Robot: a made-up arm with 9 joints.
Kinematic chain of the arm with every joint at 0, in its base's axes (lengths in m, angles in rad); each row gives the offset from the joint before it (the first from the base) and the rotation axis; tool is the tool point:
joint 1: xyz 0 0 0.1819 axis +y
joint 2: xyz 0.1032 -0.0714 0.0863 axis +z
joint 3: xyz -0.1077 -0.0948 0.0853 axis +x
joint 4: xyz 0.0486 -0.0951 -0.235 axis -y
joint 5: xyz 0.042 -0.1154 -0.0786 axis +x
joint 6: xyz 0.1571 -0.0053 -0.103 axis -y
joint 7: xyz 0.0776 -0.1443 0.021 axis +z
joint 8: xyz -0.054 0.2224 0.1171 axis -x
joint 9: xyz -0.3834 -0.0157 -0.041 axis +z
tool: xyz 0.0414 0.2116 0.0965
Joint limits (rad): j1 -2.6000..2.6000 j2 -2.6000..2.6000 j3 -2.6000..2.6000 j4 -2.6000..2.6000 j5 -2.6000..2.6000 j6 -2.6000..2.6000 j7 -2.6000..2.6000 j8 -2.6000..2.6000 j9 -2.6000..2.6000
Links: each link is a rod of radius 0.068 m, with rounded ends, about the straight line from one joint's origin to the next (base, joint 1, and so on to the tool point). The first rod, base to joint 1, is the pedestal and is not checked.
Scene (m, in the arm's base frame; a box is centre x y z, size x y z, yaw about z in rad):
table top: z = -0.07
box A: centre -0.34 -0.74 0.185 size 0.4 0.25 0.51 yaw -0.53
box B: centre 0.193 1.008 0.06 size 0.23 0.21 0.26 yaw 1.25
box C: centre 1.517 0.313 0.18 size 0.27 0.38 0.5 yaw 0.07
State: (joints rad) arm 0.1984 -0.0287 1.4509 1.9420 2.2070 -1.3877 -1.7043 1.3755 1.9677
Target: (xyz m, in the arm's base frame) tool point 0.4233 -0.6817 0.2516
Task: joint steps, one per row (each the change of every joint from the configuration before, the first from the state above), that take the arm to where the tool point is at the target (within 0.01 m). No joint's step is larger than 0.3 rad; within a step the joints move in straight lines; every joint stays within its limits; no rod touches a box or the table.
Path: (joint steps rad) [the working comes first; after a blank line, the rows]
Joints at the target: 0.4076 0.6278 1.5279 1.0857 1.9780 -1.0771 -1.8690 1.3394 2.1419
Straight joint move there: touches box A.

1: 0.1256 0.1141 0.0997 -0.1202 0.0163 -0.1025 -0.2308 -0.0195 0.1357
2: 0.1256 0.1141 0.0997 -0.1202 0.0163 -0.1026 -0.2308 -0.0195 0.1356
3: 0.1256 0.1141 0.0997 -0.1201 0.0163 -0.1025 -0.2309 -0.0195 0.1357
4: -0.0559 0.1047 -0.0740 -0.1653 -0.0927 0.2061 0.1760 0.0075 -0.0776
5: -0.0558 0.1048 -0.0741 -0.1652 -0.0926 0.2060 0.1759 0.0074 -0.0776
6: -0.0559 0.1047 -0.0740 -0.1653 -0.0926 0.2061 0.1759 0.0075 -0.0776

